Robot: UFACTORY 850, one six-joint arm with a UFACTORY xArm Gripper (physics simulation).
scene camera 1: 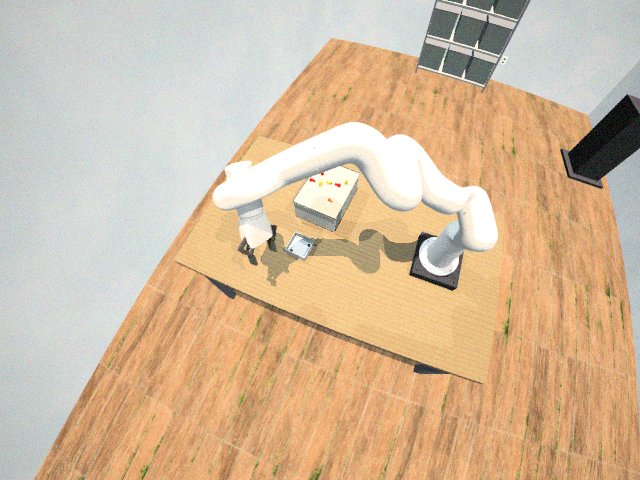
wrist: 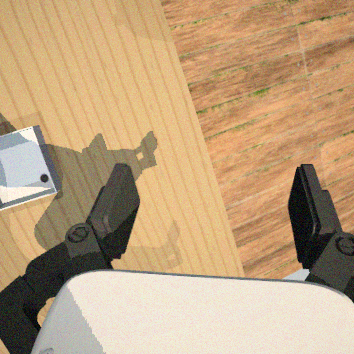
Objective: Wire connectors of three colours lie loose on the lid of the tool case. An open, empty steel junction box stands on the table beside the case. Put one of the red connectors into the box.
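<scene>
Small connectors lie loose on the pale lid of the tool case (scene camera 1: 314, 200) in the scene view. Red ones (scene camera 1: 312, 180) (scene camera 1: 337, 184) (scene camera 1: 322, 174) lie towards its far part, with yellow ones (scene camera 1: 329, 182) (scene camera 1: 320, 183) (scene camera 1: 346, 182) among them. An orange one (scene camera 1: 329, 200) lies nearer the middle. The open steel junction box (scene camera 1: 299, 246) (wrist: 22, 167) stands on the table beside the case and looks empty; the wrist view shows part of it at the left edge. My gripper (scene camera 1: 263, 254) (wrist: 210, 182) is wide open and empty, above the table beside the box, on the side away from the robot base.
The wooden table (scene camera 1: 336, 294) (wrist: 90, 65) ends close to the gripper; floor shows between and beyond the fingers in the wrist view. The arm (scene camera 1: 310, 155) arches over the table near the case's far edge. The robot base (scene camera 1: 438, 256) stands at the table's right.
</scene>
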